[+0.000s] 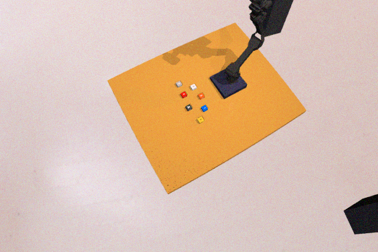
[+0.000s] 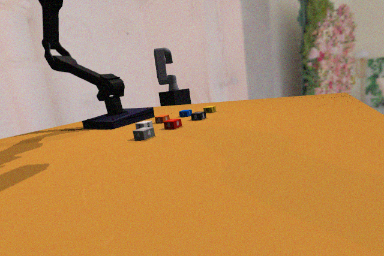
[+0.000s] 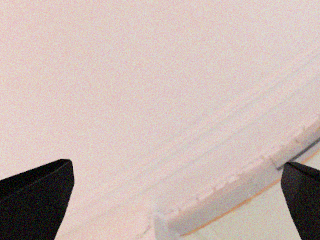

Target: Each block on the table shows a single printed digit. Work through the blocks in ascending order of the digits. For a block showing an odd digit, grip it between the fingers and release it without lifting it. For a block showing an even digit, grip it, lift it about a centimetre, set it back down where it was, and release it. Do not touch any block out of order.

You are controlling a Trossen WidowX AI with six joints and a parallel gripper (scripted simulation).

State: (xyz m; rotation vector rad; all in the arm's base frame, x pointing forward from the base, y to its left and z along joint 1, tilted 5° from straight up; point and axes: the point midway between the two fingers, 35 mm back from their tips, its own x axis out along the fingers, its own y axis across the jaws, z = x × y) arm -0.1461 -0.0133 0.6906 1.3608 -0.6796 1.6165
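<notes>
My gripper tip is now 750 mm above the yellow block, 440 mm short of it and 250 mm to the right of it. Also, from my gripper tip: orange block: 750 mm below, 370 mm ahead, 90 mm to the left; white block: 750 mm below, 390 mm ahead, 10 mm to the left; blue block: 750 mm below, 380 mm ahead, 180 mm to the left.
</notes>
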